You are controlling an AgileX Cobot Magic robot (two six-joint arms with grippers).
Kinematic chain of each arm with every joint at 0, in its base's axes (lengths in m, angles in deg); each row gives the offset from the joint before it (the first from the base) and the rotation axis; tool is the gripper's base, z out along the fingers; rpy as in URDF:
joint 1: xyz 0 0 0.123 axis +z
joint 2: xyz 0 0 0 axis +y
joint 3: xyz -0.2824 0 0.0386 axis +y
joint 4: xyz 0.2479 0 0.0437 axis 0.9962 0 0.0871
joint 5: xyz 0 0 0 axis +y
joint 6: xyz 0.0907 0 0.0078 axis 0.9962 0 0.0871
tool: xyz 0 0 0 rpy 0 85 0
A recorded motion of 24 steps. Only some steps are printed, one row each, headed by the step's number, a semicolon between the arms.
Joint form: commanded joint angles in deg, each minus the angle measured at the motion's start. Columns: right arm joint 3, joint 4, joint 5, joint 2, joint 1, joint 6; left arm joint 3, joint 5, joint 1, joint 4, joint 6, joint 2.
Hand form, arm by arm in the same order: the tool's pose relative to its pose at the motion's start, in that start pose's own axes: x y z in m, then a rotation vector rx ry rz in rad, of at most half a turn. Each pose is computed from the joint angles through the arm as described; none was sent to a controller.
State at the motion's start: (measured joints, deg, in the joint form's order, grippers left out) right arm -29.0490 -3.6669 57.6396 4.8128 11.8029 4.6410; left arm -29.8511 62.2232 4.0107 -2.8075 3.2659 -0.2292
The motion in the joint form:
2: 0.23 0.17 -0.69 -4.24 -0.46 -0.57; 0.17 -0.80 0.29 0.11 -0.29 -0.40
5: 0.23 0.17 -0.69 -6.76 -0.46 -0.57; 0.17 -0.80 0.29 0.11 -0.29 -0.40
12: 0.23 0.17 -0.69 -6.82 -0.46 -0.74; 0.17 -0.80 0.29 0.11 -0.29 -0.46
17: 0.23 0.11 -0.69 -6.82 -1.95 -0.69; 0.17 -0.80 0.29 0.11 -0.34 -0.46
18: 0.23 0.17 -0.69 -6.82 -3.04 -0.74; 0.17 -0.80 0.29 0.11 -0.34 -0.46
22: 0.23 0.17 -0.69 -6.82 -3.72 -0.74; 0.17 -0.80 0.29 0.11 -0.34 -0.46
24: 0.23 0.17 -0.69 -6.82 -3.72 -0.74; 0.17 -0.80 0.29 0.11 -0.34 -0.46
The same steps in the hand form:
2: 0.0051 -0.0005 -0.0098 0.0009 -0.0818 -0.0011; -0.0002 0.0001 -0.0003 -0.0071 -0.0178 -0.0062
5: 0.0086 -0.0009 -0.0159 -0.0009 -0.1257 0.0010; -0.0002 0.0001 -0.0003 -0.0071 -0.0178 -0.0062
12: 0.0087 -0.0009 -0.0160 -0.0008 -0.1267 -0.0019; -0.0001 0.0001 -0.0004 -0.0071 -0.0189 -0.0062
17: 0.0087 -0.0008 -0.0161 0.0237 -0.1271 0.0093; -0.0001 0.0001 -0.0004 -0.0071 -0.0189 -0.0071
18: 0.0088 -0.0006 -0.0162 0.0402 -0.1274 0.0169; -0.0001 0.0001 -0.0004 -0.0071 -0.0189 -0.0071
22: 0.0088 -0.0005 -0.0163 0.0510 -0.1275 0.0219; -0.0001 0.0001 -0.0004 -0.0071 -0.0189 -0.0071
24: 0.0088 -0.0005 -0.0163 0.0510 -0.1275 0.0219; -0.0001 0.0001 -0.0004 -0.0071 -0.0189 -0.0071

